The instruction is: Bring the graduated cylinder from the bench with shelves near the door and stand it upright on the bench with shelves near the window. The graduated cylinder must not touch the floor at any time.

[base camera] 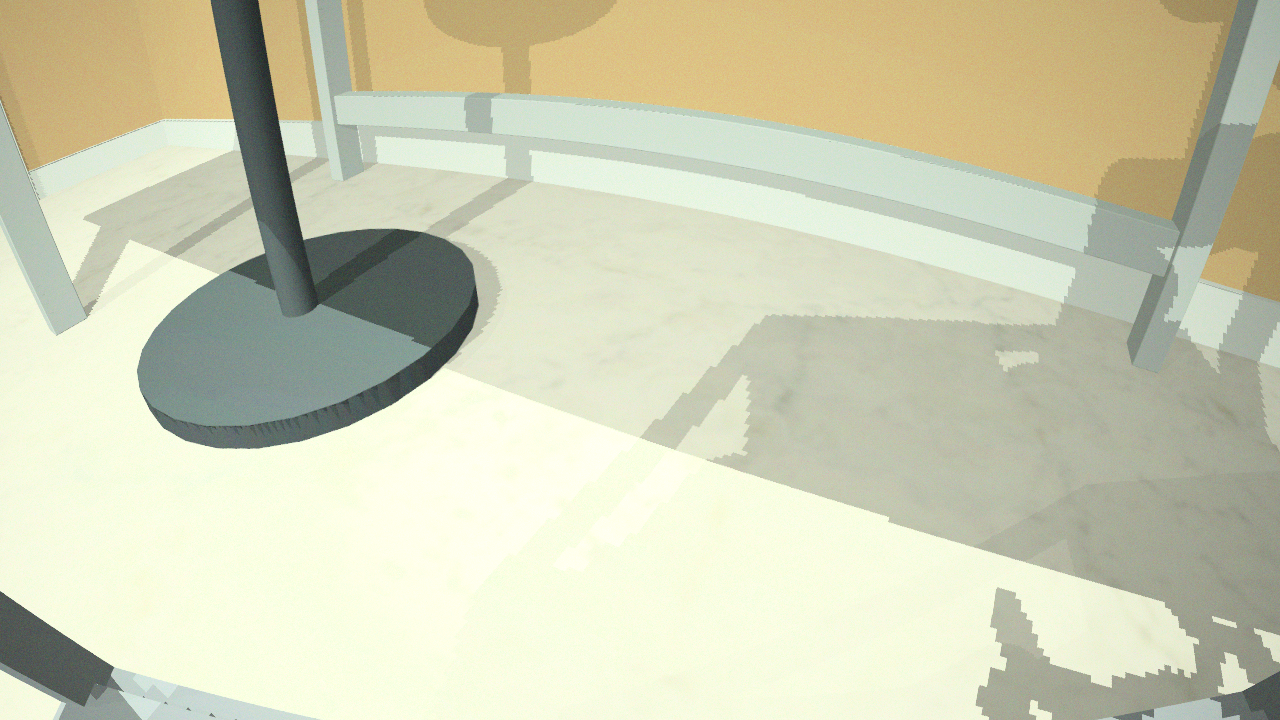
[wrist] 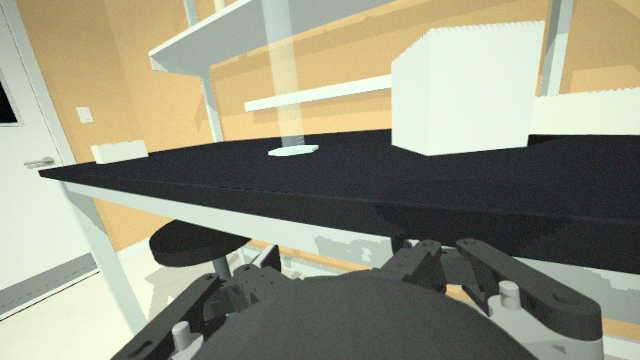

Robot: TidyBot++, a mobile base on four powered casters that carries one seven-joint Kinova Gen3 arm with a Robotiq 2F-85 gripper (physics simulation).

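Frame: origin at the arm's base, x back, y left, z down, level; millimetres.
Seen in the pictures: gripper, fingertip midpoint: [wrist: 335,249].
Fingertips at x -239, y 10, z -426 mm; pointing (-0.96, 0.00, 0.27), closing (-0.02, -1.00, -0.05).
Observation:
Pixels of each thing's top centre, then the offset from my fingertips to it. "pt": a spot on its surface instead. Level surfaces: height alone.
- graduated cylinder, surface spot: [wrist: 288,100] pt dy +56, dx -236, dz -136 mm
- black bench top, surface height: dz -45 mm
- small white box, top centre: [wrist: 117,142] dy +701, dx -523, dz -103 mm
- shelf, surface height: dz -483 mm
The graduated cylinder [wrist: 288,100] is clear and pale and stands upright on its flat hexagonal foot on the black bench top [wrist: 200,175], left of the middle in the wrist view. Its upper end is cut off by the frame's top edge. My gripper [wrist: 335,249] is open, with nothing between its fingers. Its fingertips show in front of the bench, lower in the wrist view than the cylinder's foot and well apart from it. The cylinder and gripper do not show in the base camera view.
A white box [wrist: 475,90] stands right of the cylinder, and a small white box [wrist: 120,151] at the bench's left end. A shelf [wrist: 200,47] hangs above. A stool [wrist: 192,245] [base camera: 268,358] stands under the bench. Bench legs [base camera: 335,98] [base camera: 1194,197] flank a low crossbar [base camera: 671,134]. A door [wrist: 35,215] is at left.

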